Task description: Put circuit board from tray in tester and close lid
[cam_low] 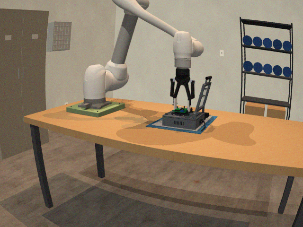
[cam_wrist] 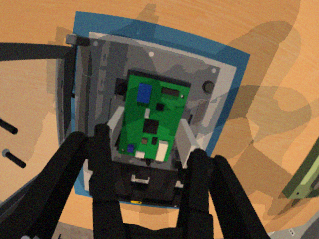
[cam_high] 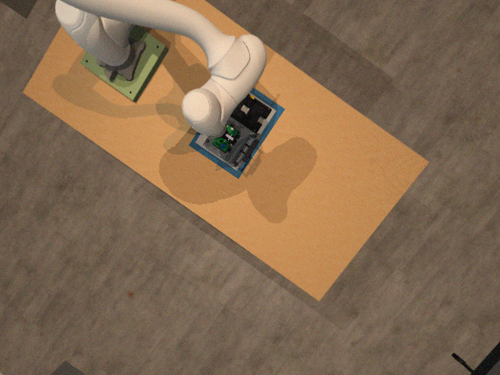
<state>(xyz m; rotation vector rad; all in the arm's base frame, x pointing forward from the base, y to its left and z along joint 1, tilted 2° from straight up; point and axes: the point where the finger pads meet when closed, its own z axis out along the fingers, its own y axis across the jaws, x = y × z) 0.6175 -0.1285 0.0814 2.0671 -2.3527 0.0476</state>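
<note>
Now: hand 2 cm above the green circuit board. Round my hand: lid: 12 cm ahead, 8 cm above, 2 cm to the right; latch hook: 7 cm to the left, 5 cm behind, 1 cm below; grey tester: 4 cm ahead, 3 cm to the left, 1 cm above.
</note>
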